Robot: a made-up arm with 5 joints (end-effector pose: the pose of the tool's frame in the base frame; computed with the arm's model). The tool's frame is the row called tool.
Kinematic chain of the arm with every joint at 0, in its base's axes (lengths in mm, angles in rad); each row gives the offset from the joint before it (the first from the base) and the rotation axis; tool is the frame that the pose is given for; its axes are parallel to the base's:
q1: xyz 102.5 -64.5 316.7 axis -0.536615 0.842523 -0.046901
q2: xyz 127.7 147.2 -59 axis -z
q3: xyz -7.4 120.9 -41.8 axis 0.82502 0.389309 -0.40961
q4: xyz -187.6 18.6 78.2 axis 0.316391 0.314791 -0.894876
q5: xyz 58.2 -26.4 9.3 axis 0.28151 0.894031 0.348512
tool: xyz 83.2 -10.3 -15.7
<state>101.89 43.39 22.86 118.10 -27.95</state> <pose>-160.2 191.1 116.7 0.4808 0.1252 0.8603 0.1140</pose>
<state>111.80 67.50 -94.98 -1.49 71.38</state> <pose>-142.9 -62.7 124.8 0.6823 -0.6698 0.2189 0.1947</pose>
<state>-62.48 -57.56 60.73 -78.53 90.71</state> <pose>-5.8 67.2 349.4 -0.4026 -0.0003 0.8017 0.4418</pose>
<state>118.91 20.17 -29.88 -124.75 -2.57</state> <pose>-291.7 170.4 163.7 0.1546 0.6285 0.7506 0.1328</pose>
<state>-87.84 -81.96 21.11 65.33 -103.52</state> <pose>122.5 -140.9 362.0 0.2397 -0.7729 -0.3419 0.4779</pose>
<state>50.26 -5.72 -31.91 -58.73 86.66</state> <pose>-51.5 139.2 139.9 -0.4516 0.7573 0.4207 0.2135</pose>
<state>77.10 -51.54 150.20 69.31 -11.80</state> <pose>60.8 33.1 328.2 0.0962 -0.5809 0.7105 0.3853</pose>
